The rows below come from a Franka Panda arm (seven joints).
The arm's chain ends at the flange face. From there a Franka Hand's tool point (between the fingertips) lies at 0.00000 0.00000 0.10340 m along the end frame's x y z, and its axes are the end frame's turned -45 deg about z.
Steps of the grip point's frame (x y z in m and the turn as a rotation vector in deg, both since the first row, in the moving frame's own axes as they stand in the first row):
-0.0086 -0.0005 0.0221 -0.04 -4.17 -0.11
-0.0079 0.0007 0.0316 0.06 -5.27 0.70
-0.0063 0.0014 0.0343 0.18 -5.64 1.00
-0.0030 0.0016 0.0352 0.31 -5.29 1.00
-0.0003 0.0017 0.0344 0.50 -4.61 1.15
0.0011 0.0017 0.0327 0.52 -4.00 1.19
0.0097 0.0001 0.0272 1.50 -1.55 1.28
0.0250 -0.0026 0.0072 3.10 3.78 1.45
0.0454 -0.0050 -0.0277 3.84 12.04 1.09
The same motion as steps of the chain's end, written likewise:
-0.0012 0.0004 0.0224 -2.98 -2.92 -0.11
0.0017 -0.0005 0.0320 -3.68 -3.77 0.70
0.0040 -0.0014 0.0348 -3.86 -4.12 1.00
0.0062 -0.0030 0.0356 -3.52 -3.96 1.00
0.0076 -0.0038 0.0347 -2.91 -3.61 1.15
0.0078 -0.0040 0.0330 -2.46 -3.20 1.19
0.0108 -0.0068 0.0273 -0.04 -2.16 1.28
0.0149 -0.0108 0.0076 4.86 0.48 1.45
0.0180 -0.0156 -0.0252 11.23 5.80 1.09

